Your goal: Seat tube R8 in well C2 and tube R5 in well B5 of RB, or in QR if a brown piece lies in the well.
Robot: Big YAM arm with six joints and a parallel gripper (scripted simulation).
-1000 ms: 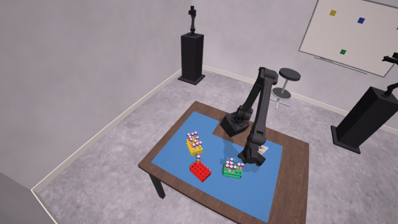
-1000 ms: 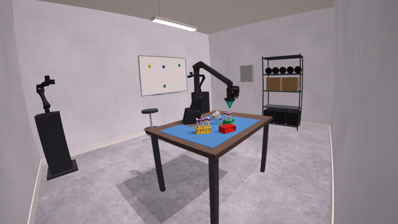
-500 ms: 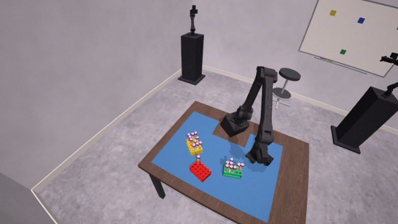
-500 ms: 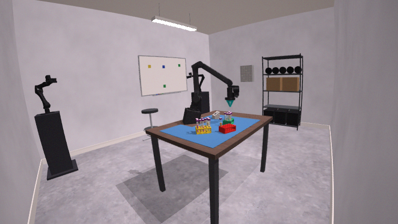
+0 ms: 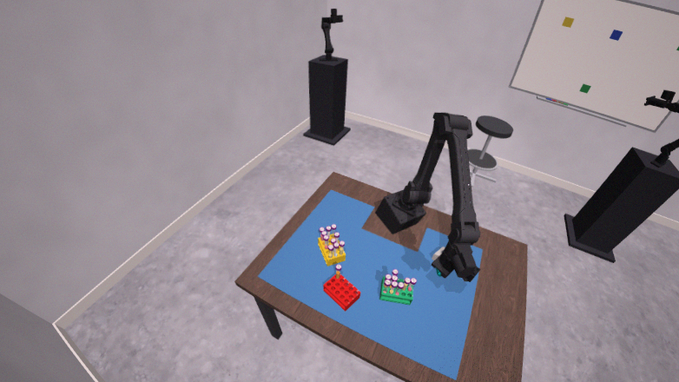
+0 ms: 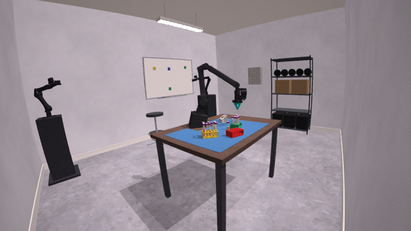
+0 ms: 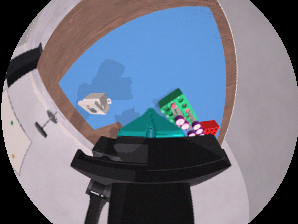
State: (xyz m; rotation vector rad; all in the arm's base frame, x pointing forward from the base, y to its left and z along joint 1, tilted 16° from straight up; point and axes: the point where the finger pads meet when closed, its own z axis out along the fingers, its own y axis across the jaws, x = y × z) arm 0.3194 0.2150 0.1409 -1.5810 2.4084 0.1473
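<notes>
Right now my hand is 20 cm past the white DONE button box and 14 cm above it. From my hand the other things lie so: yellow rack RB (46 cm to the right, 14 cm below, 1 cm ahead); red rack QR (32 cm to the right, 17 cm ahead, 14 cm below); green rack RA (14 cm below, 13 cm to the right, 5 cm ahead).
</notes>
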